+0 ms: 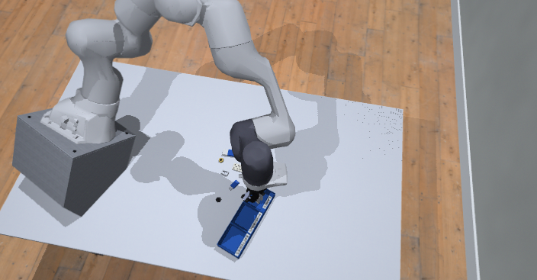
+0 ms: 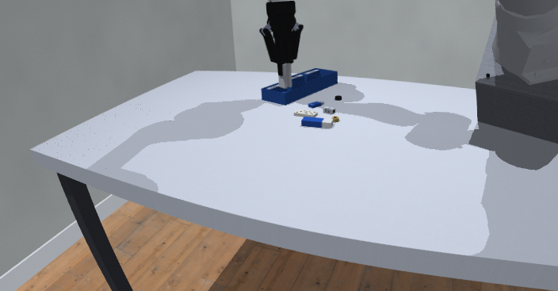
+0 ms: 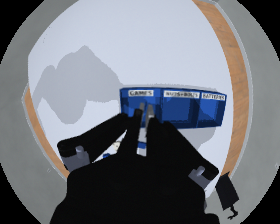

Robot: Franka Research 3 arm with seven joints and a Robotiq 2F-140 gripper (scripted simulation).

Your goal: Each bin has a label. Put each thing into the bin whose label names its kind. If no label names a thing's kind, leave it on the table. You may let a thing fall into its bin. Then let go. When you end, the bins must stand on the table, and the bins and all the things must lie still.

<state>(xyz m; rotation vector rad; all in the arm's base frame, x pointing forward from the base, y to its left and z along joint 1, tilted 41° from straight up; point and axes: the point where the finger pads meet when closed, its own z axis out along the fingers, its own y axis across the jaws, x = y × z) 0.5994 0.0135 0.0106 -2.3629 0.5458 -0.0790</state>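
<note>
Now: hand 14 cm past the black disc, 4 cm to the left of it and 6 cm above it. From my hand the other things lie so: grey block: 16 cm behind, 6 cm to the left, 6 cm below; then cream domino: 11 cm behind, 10 cm to the left, 6 cm below; then blue block: 11 cm behind, 2 cm to the left, 6 cm below.
</note>
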